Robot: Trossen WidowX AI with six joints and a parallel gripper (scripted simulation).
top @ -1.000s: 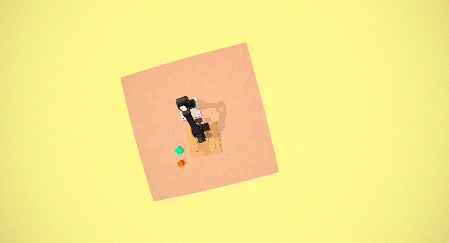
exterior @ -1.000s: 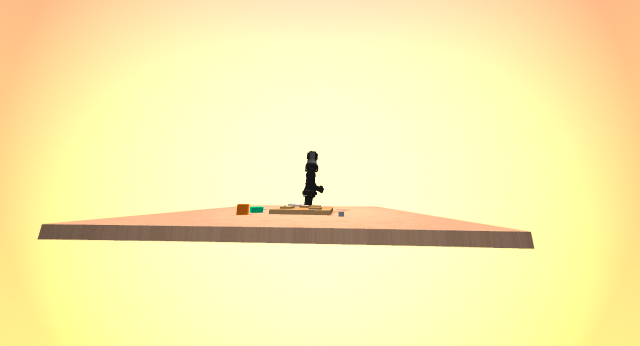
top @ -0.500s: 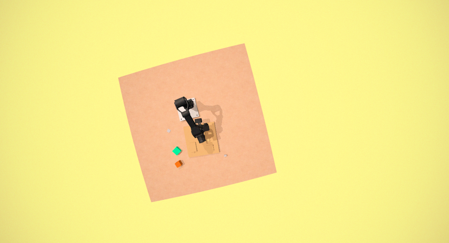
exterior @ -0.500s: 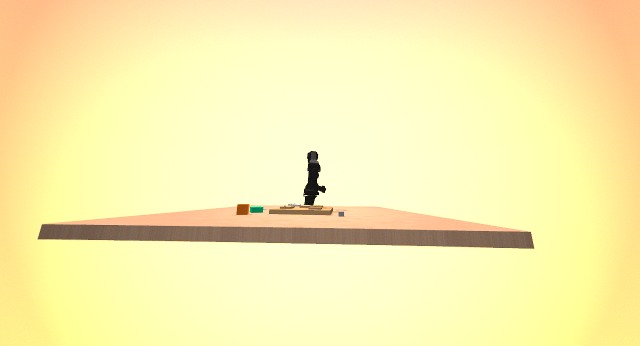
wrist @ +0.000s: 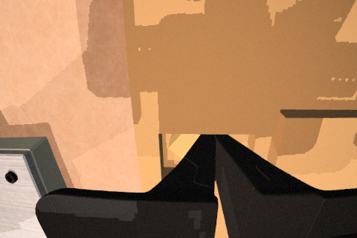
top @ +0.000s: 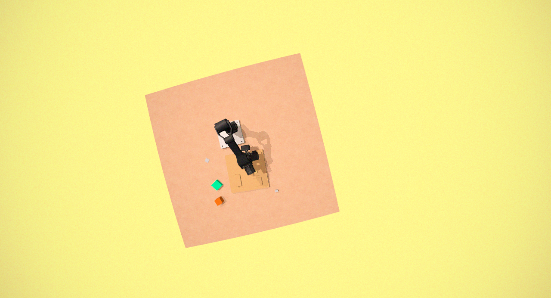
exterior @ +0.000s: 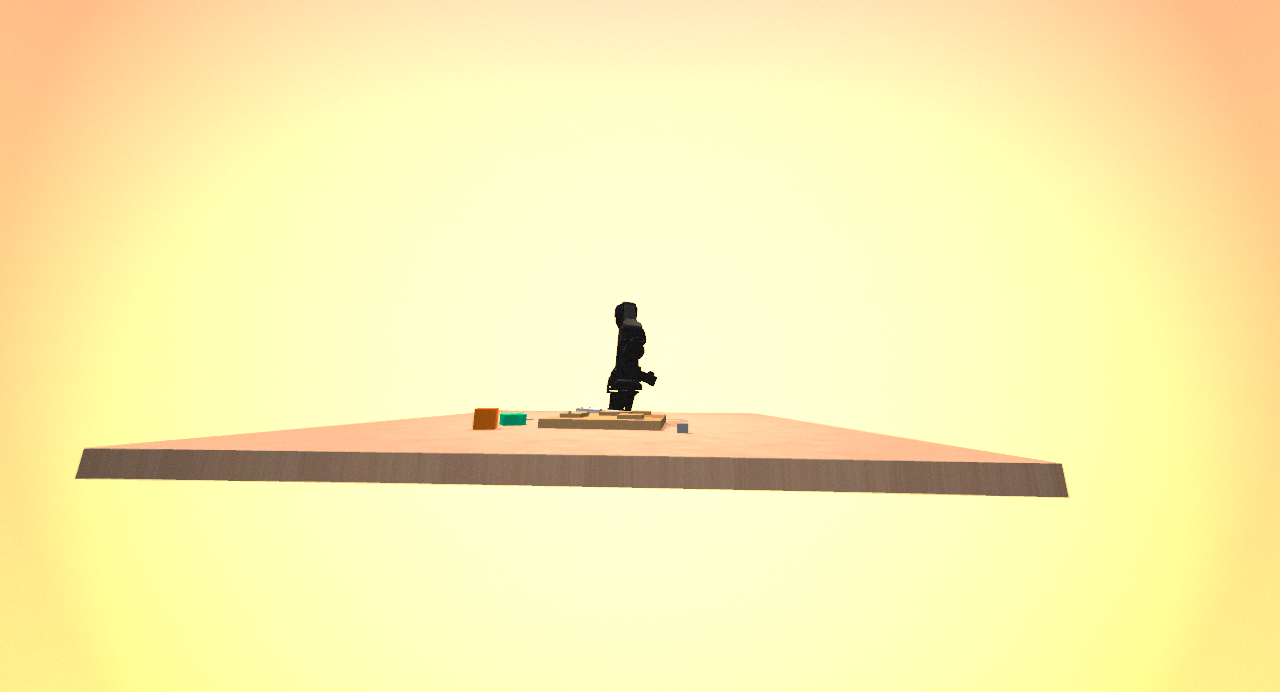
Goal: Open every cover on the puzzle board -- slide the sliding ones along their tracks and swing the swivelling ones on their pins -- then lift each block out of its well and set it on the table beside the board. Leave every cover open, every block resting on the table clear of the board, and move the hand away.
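Now: the tan puzzle board 10 cm ahead of my gripper tip and 5 cm to the right of it. Round my gripper tip: grey cube 31 cm ahead, 14 cm to the left, 1 cm below; green block 30 cm to the right, 16 cm ahead, 1 cm below; orange block 31 cm to the right, 28 cm ahead.
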